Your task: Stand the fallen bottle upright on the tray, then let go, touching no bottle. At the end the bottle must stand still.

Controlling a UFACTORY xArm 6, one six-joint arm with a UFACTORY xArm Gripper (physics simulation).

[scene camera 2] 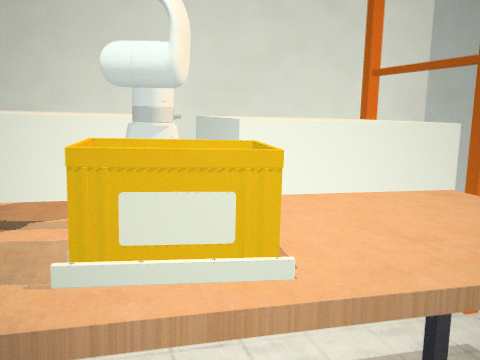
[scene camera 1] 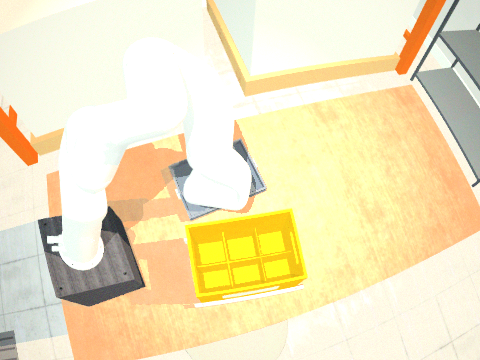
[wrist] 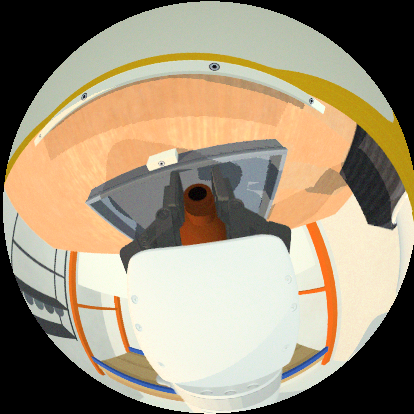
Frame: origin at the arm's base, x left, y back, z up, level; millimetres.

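Where they show: gripper, fingertip midpoint: (wrist: 195, 178); arm's base at its link origin: (scene camera 1: 81, 247).
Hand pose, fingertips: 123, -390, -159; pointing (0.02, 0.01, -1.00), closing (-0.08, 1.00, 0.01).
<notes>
Each offset is from my fingertips to the centre of the thing, as dx, dy, dz. "spot": to the spot under its first point.
A brown bottle {+80, +8, +16} (wrist: 204, 215) shows in the wrist view, its dark open mouth facing the camera. Its lower part is behind the white gripper housing, so its base and exact tilt cannot be told. My gripper (wrist: 195, 178) is shut on the bottle's neck, with one dark finger on each side. The grey tray (scene camera 1: 253, 169) (wrist: 235, 151) lies beyond the fingers in the wrist view. In scene camera 1 the arm covers the middle of the tray, the bottle and the fingers. In scene camera 2 the crate hides them. No other bottle can be made out.
A yellow crate {-206, -32, +62} (scene camera 1: 240, 220) (scene camera 2: 175, 159) with six compartments stands close beside the tray, with a white strip {spot: -309, -21, -10} (scene camera 2: 172, 272) along its base. A small white block {spot: -20, -29, -11} (wrist: 163, 158) sits at the tray's outer wall. The dark robot pedestal (scene camera 1: 117, 260) (wrist: 372, 185) stands on the table's left side.
</notes>
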